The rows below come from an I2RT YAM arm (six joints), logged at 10 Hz.
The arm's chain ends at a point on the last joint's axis. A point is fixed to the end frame.
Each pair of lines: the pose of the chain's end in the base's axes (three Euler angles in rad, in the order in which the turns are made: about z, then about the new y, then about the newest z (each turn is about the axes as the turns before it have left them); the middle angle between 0 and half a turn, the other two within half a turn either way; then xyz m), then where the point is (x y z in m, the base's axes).
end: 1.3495 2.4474 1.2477 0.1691 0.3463 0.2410
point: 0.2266 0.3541 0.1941
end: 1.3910 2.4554 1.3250 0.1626 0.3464 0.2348
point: 0.2178 0.3533 0.1851
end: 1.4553 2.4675 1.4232 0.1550 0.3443 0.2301
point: 0.2071 0.3504 0.1770
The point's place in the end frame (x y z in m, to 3 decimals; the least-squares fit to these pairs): -0.047 -0.031 0.049
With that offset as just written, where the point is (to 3 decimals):
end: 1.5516 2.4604 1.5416 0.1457 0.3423 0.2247
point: 0.194 0.349 0.168
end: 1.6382 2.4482 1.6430 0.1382 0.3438 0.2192
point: 0.182 0.352 0.160
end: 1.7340 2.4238 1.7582 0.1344 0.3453 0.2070
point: 0.174 0.355 0.144
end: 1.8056 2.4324 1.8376 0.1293 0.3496 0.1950
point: 0.165 0.358 0.130
